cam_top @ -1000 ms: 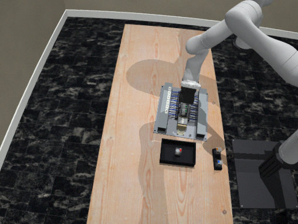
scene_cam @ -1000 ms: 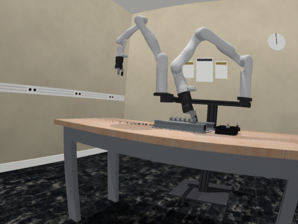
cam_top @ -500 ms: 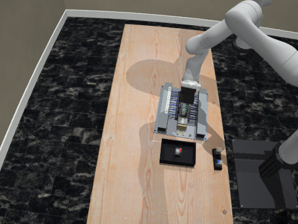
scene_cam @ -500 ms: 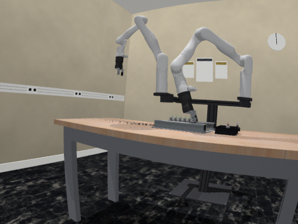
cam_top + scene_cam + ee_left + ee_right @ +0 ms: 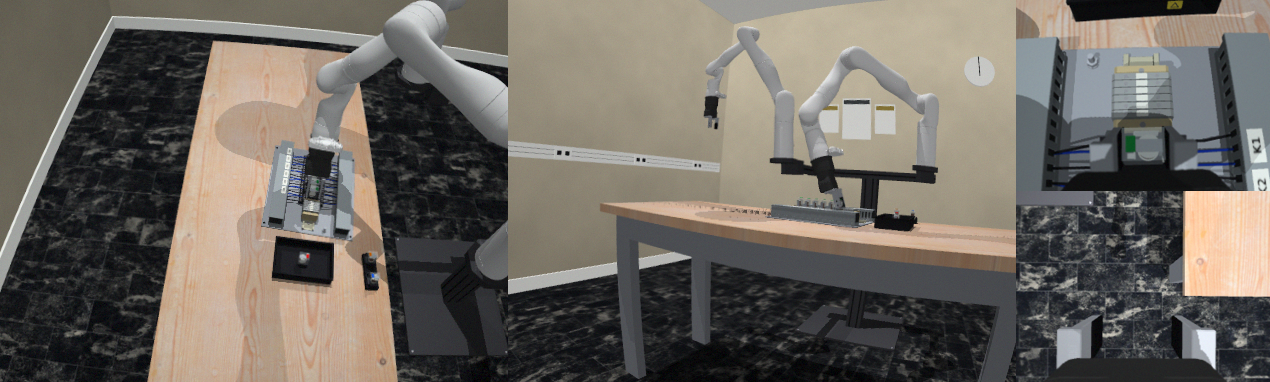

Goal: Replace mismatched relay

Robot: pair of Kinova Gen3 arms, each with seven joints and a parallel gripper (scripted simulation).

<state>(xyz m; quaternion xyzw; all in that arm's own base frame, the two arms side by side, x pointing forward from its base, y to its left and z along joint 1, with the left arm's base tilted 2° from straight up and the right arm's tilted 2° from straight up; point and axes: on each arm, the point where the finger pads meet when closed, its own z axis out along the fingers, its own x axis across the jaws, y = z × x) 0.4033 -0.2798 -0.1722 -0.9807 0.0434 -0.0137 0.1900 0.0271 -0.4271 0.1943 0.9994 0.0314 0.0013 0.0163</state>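
Now: left hand 1 cm past the relay panel, 5 cm to the left of it and 4 cm above it. Also, from my left hand: spare rack (14 cm behind, 24 cm to the left, 5 cm below); black parts tray (5 cm ahead, 20 cm to the left, 5 cm below).
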